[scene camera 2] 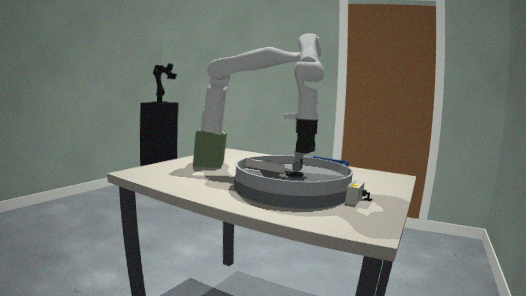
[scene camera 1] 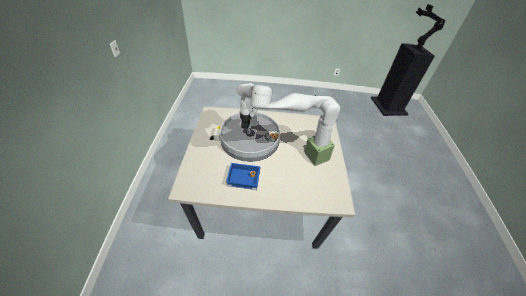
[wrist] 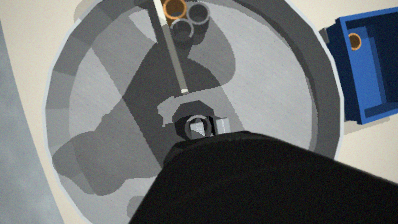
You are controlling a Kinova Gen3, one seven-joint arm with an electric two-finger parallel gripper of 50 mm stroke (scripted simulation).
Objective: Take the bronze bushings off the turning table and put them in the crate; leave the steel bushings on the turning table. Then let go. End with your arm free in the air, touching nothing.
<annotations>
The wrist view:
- my gripper: 206,124
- grey turning table: 126,112
</annotations>
